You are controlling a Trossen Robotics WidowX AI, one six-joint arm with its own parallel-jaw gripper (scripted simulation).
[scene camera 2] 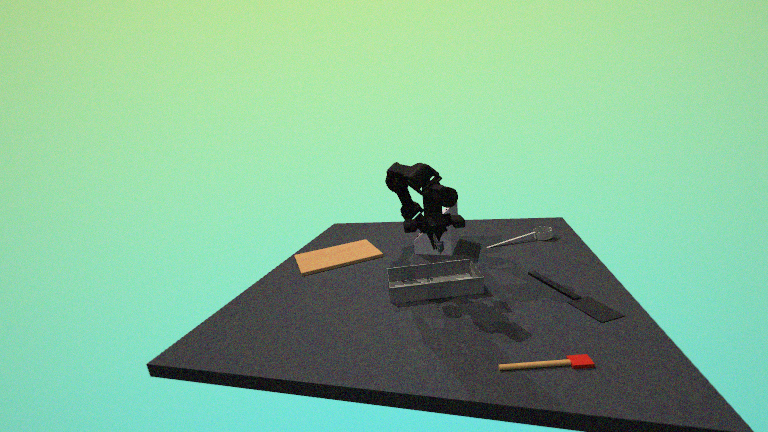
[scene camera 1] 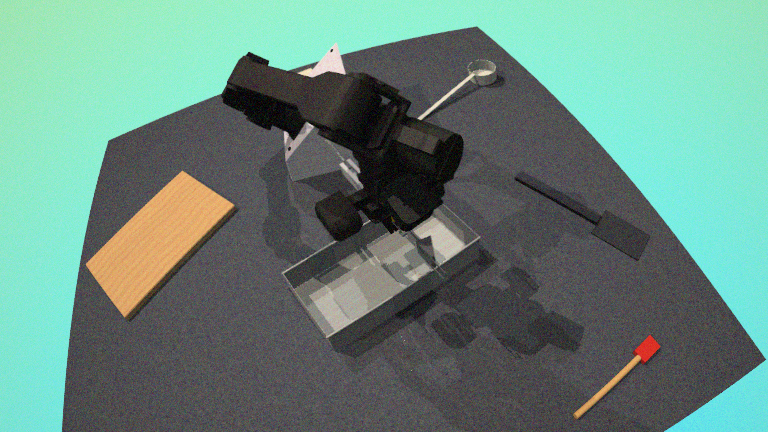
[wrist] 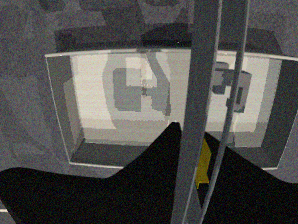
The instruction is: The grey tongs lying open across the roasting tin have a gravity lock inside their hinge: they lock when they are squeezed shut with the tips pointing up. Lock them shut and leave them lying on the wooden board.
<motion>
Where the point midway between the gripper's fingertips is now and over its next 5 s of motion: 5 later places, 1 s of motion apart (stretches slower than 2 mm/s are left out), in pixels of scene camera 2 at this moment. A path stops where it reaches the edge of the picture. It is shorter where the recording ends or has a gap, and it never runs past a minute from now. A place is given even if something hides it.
The gripper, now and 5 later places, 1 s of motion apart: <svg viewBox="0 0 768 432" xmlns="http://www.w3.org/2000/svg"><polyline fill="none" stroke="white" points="435,249 380,245 354,241 343,239 339,235 339,229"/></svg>
</motion>
